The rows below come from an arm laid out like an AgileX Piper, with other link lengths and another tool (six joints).
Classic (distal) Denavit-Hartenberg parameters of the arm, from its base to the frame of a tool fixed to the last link. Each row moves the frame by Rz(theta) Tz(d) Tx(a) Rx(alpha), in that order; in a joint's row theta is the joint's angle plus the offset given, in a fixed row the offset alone. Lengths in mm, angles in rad.
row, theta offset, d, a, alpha
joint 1, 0, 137.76, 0, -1.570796
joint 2, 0.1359, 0, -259.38, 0
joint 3, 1.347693, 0, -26.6, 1.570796
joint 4, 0, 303.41, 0, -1.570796
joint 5, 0, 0, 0, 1.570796
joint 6, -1.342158, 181.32, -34.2, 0.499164
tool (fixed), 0, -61.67, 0, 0
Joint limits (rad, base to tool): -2.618..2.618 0..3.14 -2.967..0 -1.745..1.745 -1.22..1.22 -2.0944..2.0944
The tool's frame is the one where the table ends.
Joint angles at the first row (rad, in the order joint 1, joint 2, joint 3, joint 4, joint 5, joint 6):
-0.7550, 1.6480, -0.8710, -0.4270, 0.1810, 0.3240
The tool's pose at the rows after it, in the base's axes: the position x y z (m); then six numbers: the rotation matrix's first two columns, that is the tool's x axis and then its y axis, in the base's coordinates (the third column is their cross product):
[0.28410 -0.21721 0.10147 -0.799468 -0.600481 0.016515 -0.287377 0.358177 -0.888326]
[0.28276 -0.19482 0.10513 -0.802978 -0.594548 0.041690 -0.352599 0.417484 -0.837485]
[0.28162 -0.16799 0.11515 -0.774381 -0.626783 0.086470 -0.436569 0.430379 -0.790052]
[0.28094 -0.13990 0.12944 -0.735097 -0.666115 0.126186 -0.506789 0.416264 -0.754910]
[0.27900 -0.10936 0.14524 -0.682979 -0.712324 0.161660 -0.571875 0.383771 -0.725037]
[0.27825 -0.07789 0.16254 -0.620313 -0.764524 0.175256 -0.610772 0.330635 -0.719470]
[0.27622 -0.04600 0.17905 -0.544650 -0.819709 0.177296 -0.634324 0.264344 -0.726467]
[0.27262 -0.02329 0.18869 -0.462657 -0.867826 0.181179 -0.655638 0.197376 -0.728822]
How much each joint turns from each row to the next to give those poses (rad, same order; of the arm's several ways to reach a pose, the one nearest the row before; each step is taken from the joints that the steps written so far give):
0.0420, -0.0170, 0.0000, 0.0220, 0.1610, 0.0000
0.0560, -0.0280, 0.0000, 0.0420, 0.1410, -0.0020
0.0750, -0.0450, 0.0000, 0.0160, 0.1390, -0.0130
0.0860, -0.0550, 0.0000, 0.0010, 0.1230, 0.0000
0.0980, -0.0590, 0.0000, -0.0010, 0.1150, 0.0000
0.1060, -0.0630, 0.0000, 0.0010, 0.0780, 0.0000
0.1110, -0.0610, 0.0000, 0.0020, 0.0540, -0.0040
0.0810, -0.0370, 0.0000, 0.0050, 0.0280, -0.0290

